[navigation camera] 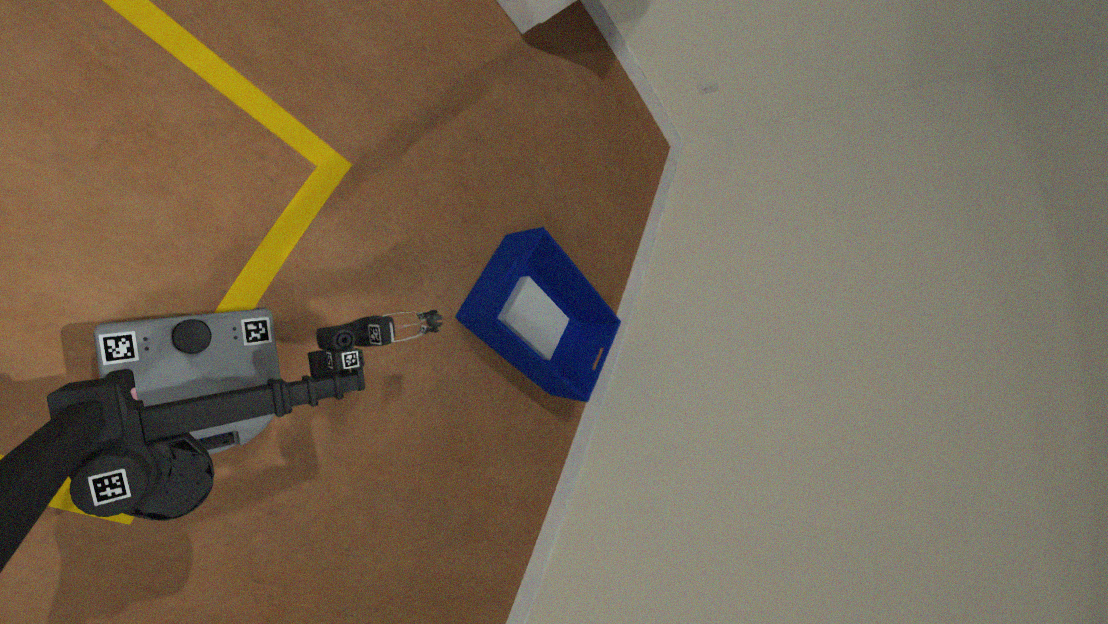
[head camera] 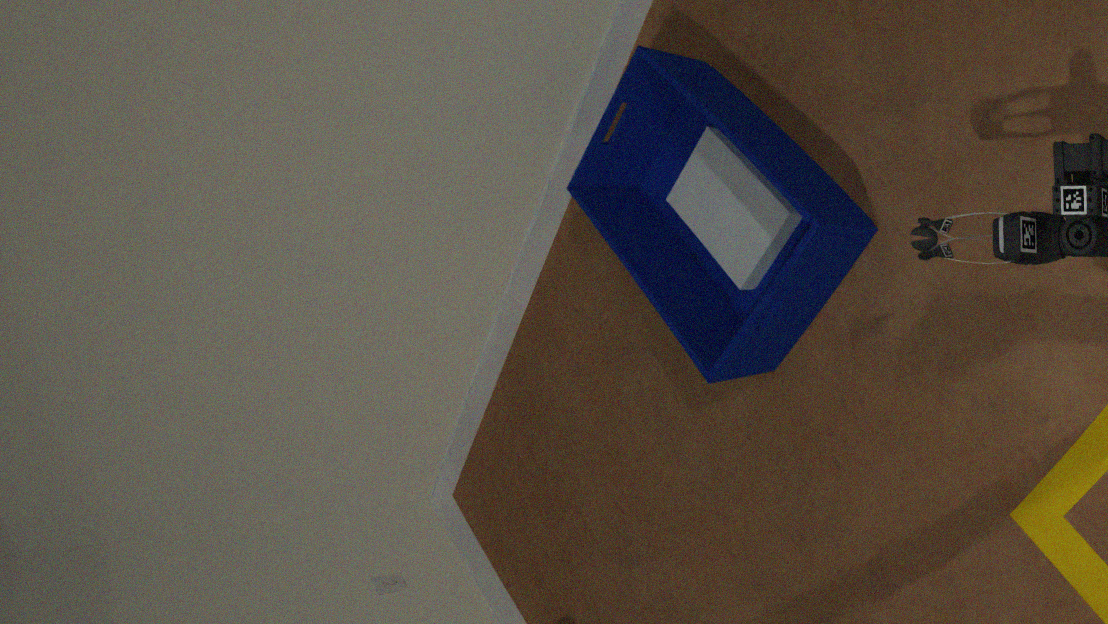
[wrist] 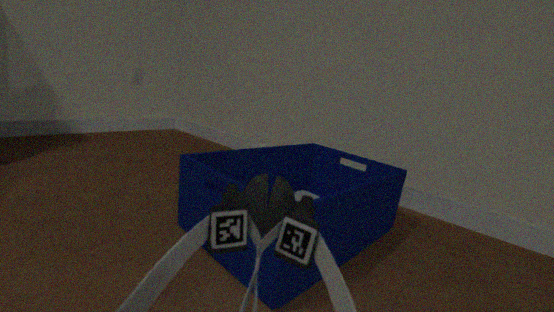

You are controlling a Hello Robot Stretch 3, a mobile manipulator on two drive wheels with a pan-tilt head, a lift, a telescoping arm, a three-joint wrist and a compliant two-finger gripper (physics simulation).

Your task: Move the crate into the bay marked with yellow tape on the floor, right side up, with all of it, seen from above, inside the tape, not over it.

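Pixels of known places: gripper, fingertip midpoint: (navigation camera: 441, 320) (head camera: 912, 238) (wrist: 269, 196); robot's base at its link origin: (navigation camera: 192, 334).
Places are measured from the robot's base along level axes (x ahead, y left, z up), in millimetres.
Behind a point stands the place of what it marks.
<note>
The blue crate (head camera: 814, 290) {x 78, y -878, z 88 mm} (navigation camera: 490, 280) {x 78, y -878, z 95 mm} (wrist: 365, 215) {x -263, y -1021, z 127 mm} stands upright on the floor, its slotted end close to the wall; whether they touch is unclear. A pale grey block (head camera: 724, 209) {x -83, y -1128, z 72 mm} (navigation camera: 535, 319) {x -89, y -1105, z 71 mm} lies inside it. The yellow tape (head camera: 1038, 513) {x 450, y -391, z 1 mm} (navigation camera: 288, 232) {x 252, y -253, z 1 mm} marks the bay; the crate is outside it, and part of the tape is hidden under my base or out of view. My gripper (head camera: 925, 238) {x -17, y -520, z 351 mm} (navigation camera: 434, 320) {x -17, y -520, z 351 mm} (wrist: 269, 196) {x -17, y -520, z 351 mm} is shut and empty, its tips together. From above, it is just short of the crate's near corner, with a small gap, pointing towards it.
The wall (head camera: 271, 271) {x 36, y -1910, z 821 mm} (navigation camera: 852, 325) {x -174, y -1756, z 1101 mm} (wrist: 280, 65) {x 66, y -1932, z 557 mm} with its pale skirting runs behind the crate and turns a corner. My base (navigation camera: 186, 379) {x -86, y 22, z 159 mm} stands by the tape's near side. A pale object (navigation camera: 535, 11) {x 1158, y -1131, z 167 mm} stands against the wall at the top of the navigation view.
</note>
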